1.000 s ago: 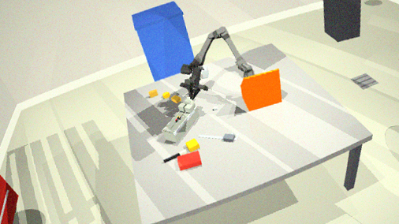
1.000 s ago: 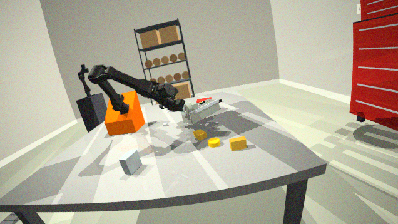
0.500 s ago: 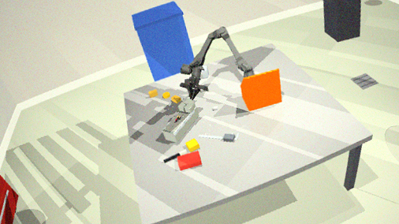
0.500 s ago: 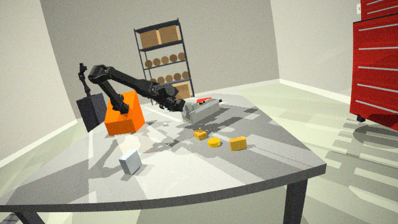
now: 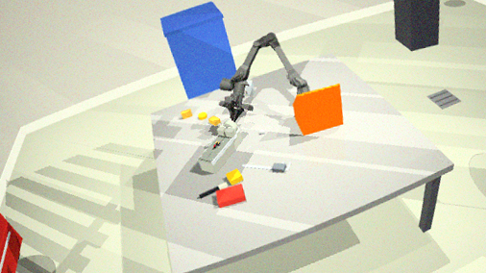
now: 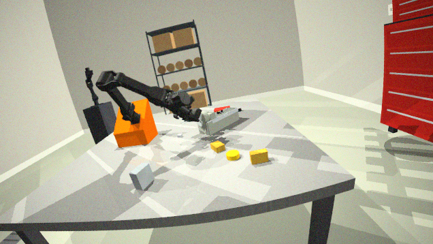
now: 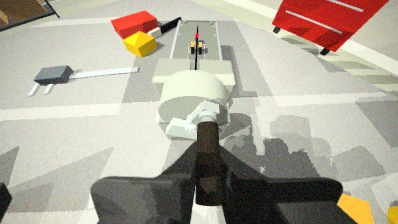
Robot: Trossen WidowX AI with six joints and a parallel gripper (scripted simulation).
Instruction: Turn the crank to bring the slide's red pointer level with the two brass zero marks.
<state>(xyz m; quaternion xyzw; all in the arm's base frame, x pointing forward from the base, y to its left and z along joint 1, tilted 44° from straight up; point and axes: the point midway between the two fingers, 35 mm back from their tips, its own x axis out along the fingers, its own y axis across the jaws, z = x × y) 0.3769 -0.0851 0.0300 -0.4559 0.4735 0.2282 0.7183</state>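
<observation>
The dark brown crank handle is 1 cm behind my gripper tip, 1 cm to the right of it and 3 cm above it. Round my gripper tip: yellow block (6 cm ahead, 33 cm to the left, 8 cm below); grey cube (16 cm behind, 39 cm to the right, 6 cm below); red pointer (12 cm ahead, 16 cm to the left, 1 cm below).
</observation>
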